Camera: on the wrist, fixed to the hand. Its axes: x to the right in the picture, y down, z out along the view.
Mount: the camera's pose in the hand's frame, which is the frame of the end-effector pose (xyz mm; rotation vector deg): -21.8 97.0 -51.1 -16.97 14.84 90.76
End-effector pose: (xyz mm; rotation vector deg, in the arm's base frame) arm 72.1 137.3 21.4 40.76 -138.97 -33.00
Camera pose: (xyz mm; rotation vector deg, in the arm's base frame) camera 83.5 212.4 103.4 -65.38 -104.20 -6.07
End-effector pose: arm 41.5 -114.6 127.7 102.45 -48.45 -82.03
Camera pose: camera 80.9 -144.5 228.0 32.47 -74.64 -12.31
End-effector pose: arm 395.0 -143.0 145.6 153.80 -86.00 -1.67
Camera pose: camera 303.6 -172.6 202.7 39.94 -151.40 8.51
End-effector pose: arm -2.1 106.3 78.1 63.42 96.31 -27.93
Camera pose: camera 54.6 183.3 136.1 107.21 33.52 51.53
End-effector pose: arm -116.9 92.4 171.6 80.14 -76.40 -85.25
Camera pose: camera -78.7 79.0 275.8 3.31 -76.62 -19.22
